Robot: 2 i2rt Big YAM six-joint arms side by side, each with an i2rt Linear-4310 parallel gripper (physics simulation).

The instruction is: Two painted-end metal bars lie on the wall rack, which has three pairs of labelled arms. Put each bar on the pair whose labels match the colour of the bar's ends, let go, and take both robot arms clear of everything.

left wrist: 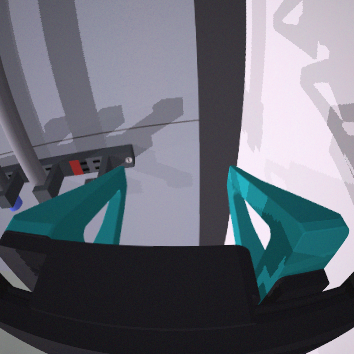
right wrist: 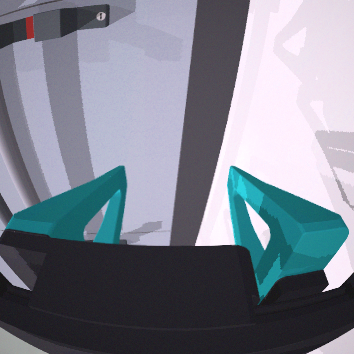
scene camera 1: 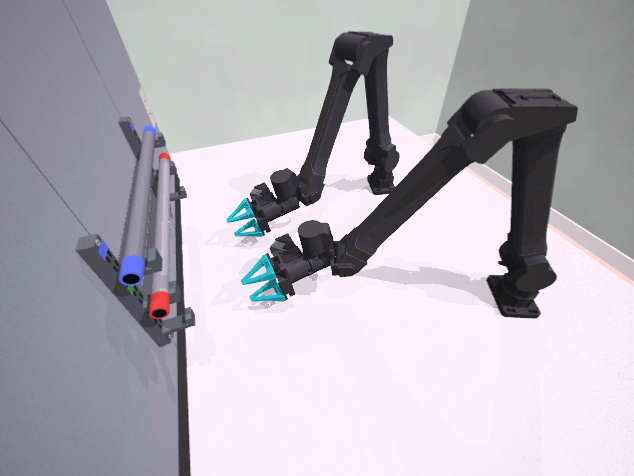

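Where they show: left gripper, between the fingertips: (left wrist: 176, 174) (scene camera 1: 245, 291); right gripper, between the fingertips: (right wrist: 176, 174) (scene camera 1: 230, 228); left arm's base, origin of its link: (scene camera 1: 510, 297); right arm's base, origin of its link: (scene camera 1: 380, 185).
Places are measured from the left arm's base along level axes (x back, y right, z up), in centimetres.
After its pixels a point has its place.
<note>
The blue-ended bar (scene camera 1: 139, 204) {y -11.5, x -76.8, z 36.5 cm} lies on the top pair of rack arms, below the blue labels. The red-ended bar (scene camera 1: 162, 230) {y -9.5, x -77.0, z 29.0 cm} (left wrist: 19, 137) {y -14.3, x -74.5, z 26.9 cm} lies on the middle pair, beside the green label (scene camera 1: 131, 289) {y -23.7, x -74.3, z 30.5 cm}. The lowest pair, with the red label (left wrist: 76, 167) (right wrist: 30, 27), holds no bar; its near arm (scene camera 1: 180, 321) {y -22.1, x -71.8, z 19.1 cm} and far arm (scene camera 1: 177, 193) {y 15.8, x -88.7, z 19.1 cm} stick out. My left gripper (scene camera 1: 246, 288) {y -9.0, x -65.2, z 10.4 cm} (left wrist: 176, 174) {y -9.0, x -65.2, z 10.4 cm} is open and empty, right of the rack in the scene view. My right gripper (scene camera 1: 231, 228) {y 12.8, x -75.2, z 9.6 cm} (right wrist: 176, 174) {y 12.8, x -75.2, z 9.6 cm} is open and empty, farther back, also apart from the bars.
The rack (scene camera 1: 88, 243) {y -23.9, x -75.0, z 40.1 cm} (left wrist: 128, 150) {y -22.1, x -75.4, z 15.4 cm} (right wrist: 70, 20) is fixed to the grey wall panel (scene camera 1: 66, 358) {y -36.3, x -70.9, z 36.7 cm}. A dark strip (scene camera 1: 183, 409) {y -31.4, x -73.1, z 3.1 cm} (left wrist: 220, 100) {y -18.5, x -78.9, z 3.1 cm} (right wrist: 205, 75) {y 7.0, x -90.3, z 4.0 cm} runs along the panel's foot, beside the pale floor. The two grippers are close together, low over the floor.
</note>
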